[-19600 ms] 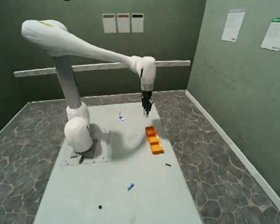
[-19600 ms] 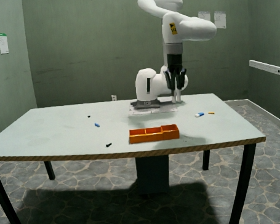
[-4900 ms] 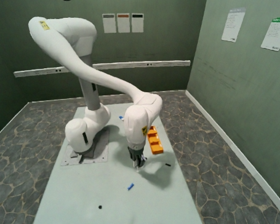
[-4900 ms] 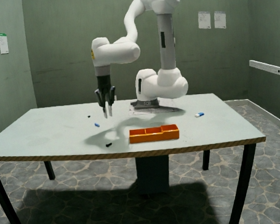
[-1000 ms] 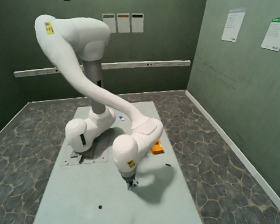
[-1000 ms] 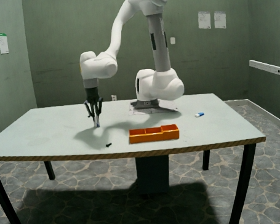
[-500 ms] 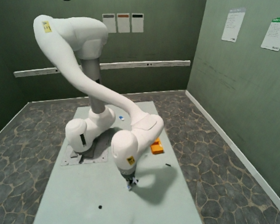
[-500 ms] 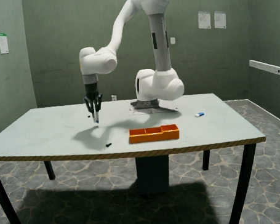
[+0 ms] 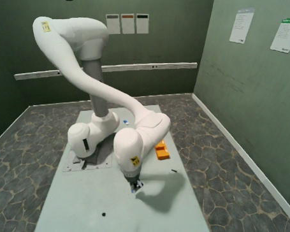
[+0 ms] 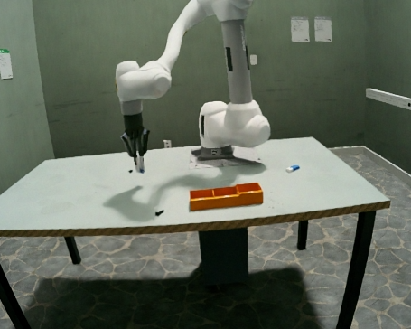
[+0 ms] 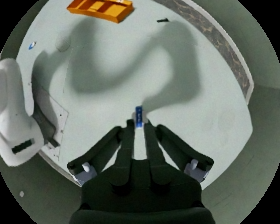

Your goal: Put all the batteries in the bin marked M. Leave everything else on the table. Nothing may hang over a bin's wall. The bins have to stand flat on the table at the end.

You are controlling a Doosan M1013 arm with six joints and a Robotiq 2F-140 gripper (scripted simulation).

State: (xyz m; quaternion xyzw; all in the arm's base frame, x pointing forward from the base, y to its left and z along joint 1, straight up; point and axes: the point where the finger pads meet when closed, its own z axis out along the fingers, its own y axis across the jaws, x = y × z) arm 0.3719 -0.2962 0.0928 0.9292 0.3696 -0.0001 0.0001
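My hand is 360 mm to the right of the orange bin, 190 mm short of it and 70 mm above it. From my hand the other things lie so: black dot-like piece (170 mm behind, 110 mm to the right, 90 mm below); white object (640 mm to the left, 100 mm behind, 90 mm below).
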